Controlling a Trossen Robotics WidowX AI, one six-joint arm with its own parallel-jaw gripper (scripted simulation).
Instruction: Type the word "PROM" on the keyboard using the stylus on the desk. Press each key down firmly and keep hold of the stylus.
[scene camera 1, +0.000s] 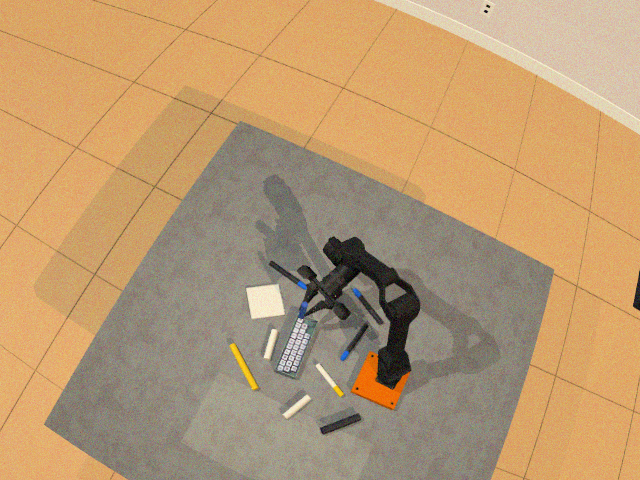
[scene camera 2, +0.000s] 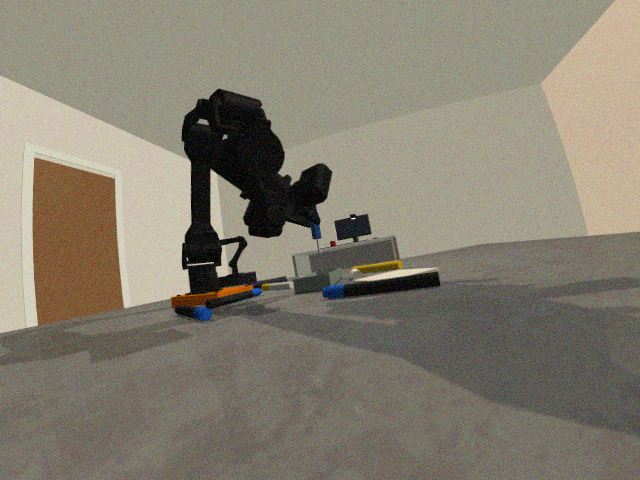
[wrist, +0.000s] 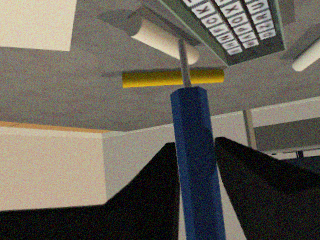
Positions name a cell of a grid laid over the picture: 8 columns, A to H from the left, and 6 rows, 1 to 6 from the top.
Labels:
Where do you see my gripper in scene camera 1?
D4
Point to my gripper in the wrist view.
E4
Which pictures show my gripper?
Scene camera 1, scene camera 2 and the wrist view: all of them.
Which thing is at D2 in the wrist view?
A yellow stick.

